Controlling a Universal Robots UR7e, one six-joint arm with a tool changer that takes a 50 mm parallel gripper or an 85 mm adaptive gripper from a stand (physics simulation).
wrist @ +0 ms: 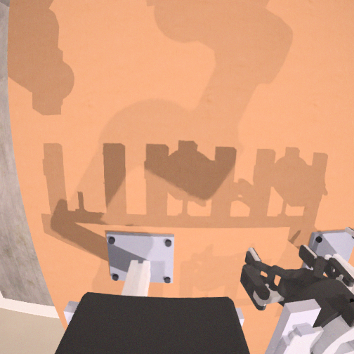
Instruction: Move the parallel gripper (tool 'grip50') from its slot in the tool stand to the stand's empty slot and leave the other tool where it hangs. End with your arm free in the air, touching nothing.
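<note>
In the wrist view a plain black block (152,325) on my arm's end fills the bottom centre and hides what is under it. No fingers of my own show. Pale stand prongs (70,313) (240,316) peek out on both sides of it. The dark adaptive gripper (310,287) hangs in the stand at the lower right, fingers apart, beside another pale prong (295,320). The parallel gripper cannot be made out directly. The stand's shadow shows three slots; shapes fill the middle and right ones, and the left one looks empty.
The stand's bolted foot plates (116,252) (327,240) rest on the orange table (125,50); a pale leg (136,277) rises from the left one. Large arm shadows cross the table. The table's edge curves down the left side, with grey floor (15,240) beyond.
</note>
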